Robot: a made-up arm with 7 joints.
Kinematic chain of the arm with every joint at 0, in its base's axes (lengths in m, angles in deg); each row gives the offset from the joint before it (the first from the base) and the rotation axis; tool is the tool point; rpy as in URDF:
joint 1: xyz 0 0 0.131 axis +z
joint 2: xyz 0 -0.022 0.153 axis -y
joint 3: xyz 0 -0.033 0.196 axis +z
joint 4: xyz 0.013 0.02 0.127 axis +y
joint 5: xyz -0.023 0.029 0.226 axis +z
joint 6: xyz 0 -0.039 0.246 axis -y
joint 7: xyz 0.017 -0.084 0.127 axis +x
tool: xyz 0 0 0 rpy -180 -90 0
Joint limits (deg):
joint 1: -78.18..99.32
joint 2: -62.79..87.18
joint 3: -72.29..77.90
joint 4: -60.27..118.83
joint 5: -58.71..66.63
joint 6: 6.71..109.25
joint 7: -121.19..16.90
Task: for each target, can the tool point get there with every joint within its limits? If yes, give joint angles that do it. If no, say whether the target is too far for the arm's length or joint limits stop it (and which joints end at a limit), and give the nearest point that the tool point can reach.
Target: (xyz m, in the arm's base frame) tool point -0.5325 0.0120 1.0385
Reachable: yes | joints -13.83 34.81 -9.66 10.74 -11.27 37.52 -56.61
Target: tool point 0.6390 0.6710 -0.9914
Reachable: no: too far | nearest point 0.3781 0.3971 -0.1412 | short by 0.931 m
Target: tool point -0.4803 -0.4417 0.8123
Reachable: yes | joints 61.33 72.45 52.10 40.76 47.38 42.32 -49.32
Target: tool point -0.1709 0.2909 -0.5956
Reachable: no: joint limits stop it (at a limit: joint 2, joint 4, joint 5) | nearest point -0.2444 0.4160 -0.2606 | short by 0.365 m
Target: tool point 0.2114 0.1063 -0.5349
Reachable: no: joint limits stop it (at a limit: joint 2, joint 5, joint 6) | nearest point 0.2316 0.1164 -0.1855 | short by 0.350 m
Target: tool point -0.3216 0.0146 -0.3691
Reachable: no: joint limits stop it (at a limit: joint 2, joint 4) | nearest point -0.4402 0.0200 -0.2334 | short by 0.180 m
